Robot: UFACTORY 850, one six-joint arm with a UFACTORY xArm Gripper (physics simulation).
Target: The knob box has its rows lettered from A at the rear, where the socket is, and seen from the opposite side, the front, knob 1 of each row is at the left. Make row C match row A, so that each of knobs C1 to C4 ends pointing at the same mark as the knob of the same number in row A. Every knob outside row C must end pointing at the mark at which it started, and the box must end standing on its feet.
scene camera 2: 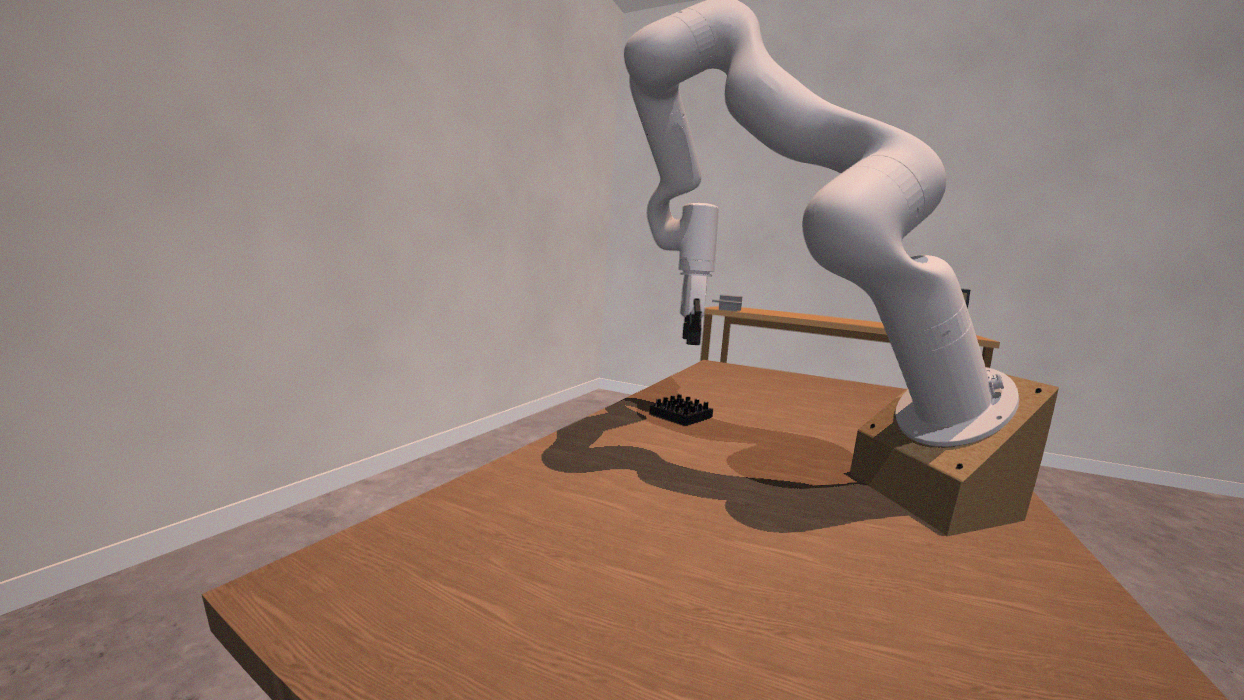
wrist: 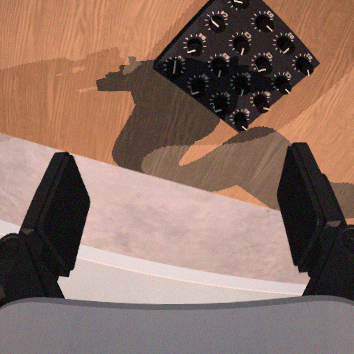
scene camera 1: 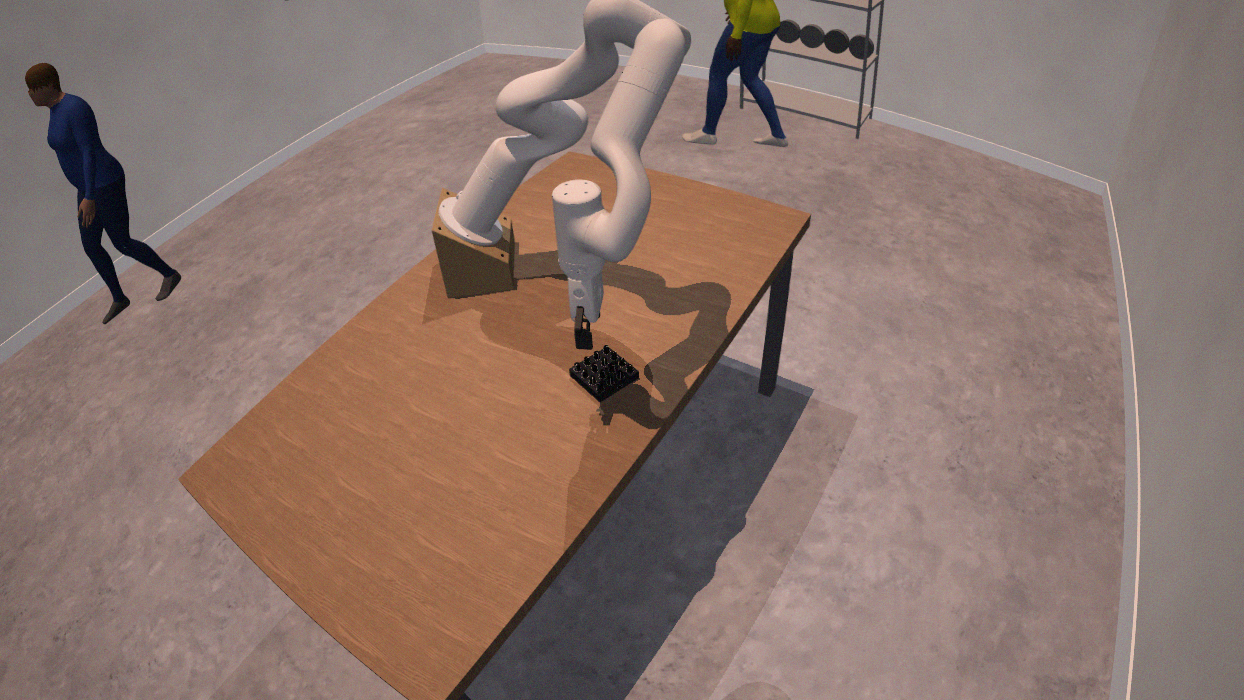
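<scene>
The black knob box (scene camera 1: 585, 383) (scene camera 2: 681, 420) (wrist: 241, 64) stands upright on the table, partly cut off at the top of the wrist view. There its knobs look like row D at the upper right and row A at the lower left, in shadow. Knob C1 (wrist: 282, 83) points lower right, C2 (wrist: 262, 63) lower left, C3 (wrist: 241, 44) down, C4 (wrist: 217, 22) upper left. Knob A1 (wrist: 241, 120) points lower right, A2 (wrist: 220, 103) and A3 (wrist: 198, 85) lower left; A4's direction is unclear. My gripper (scene camera 1: 583, 341) (scene camera 2: 692, 337) (wrist: 180, 172) is open and empty, above the table and apart from the box.
The wooden table (scene camera 1: 391, 435) (scene camera 2: 608, 557) (wrist: 60, 95) carries the arm's base block (scene camera 1: 474, 265) (scene camera 2: 991, 487). The table's edge passes near the box. A bench (scene camera 2: 809, 322) stands beyond the table. Two people (scene camera 1: 86, 156) (scene camera 1: 739, 60) and a shelf rack (scene camera 1: 862, 87) are off the table.
</scene>
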